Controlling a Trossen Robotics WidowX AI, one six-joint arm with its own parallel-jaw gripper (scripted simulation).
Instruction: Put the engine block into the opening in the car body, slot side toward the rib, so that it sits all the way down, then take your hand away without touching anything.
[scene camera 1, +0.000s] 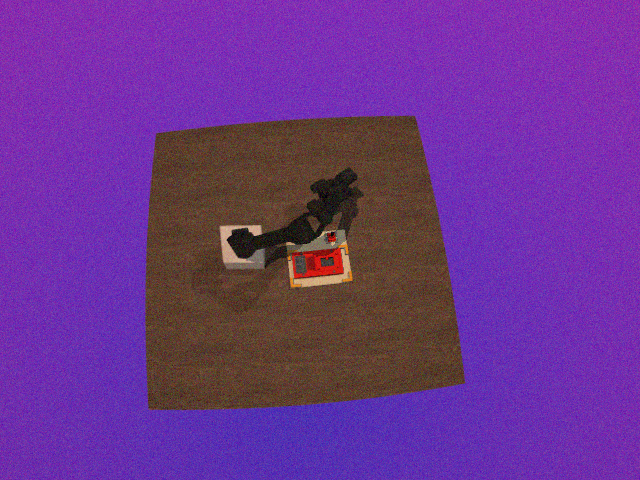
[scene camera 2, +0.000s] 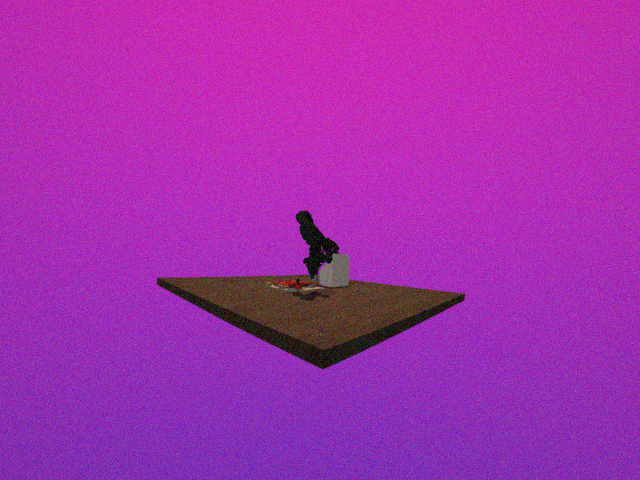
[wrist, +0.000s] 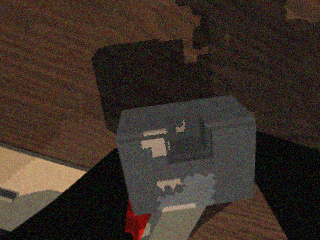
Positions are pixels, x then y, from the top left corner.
Scene:
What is the gripper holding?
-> An engine block.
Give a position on an engine block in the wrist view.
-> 176, 156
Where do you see the gripper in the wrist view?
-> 184, 149

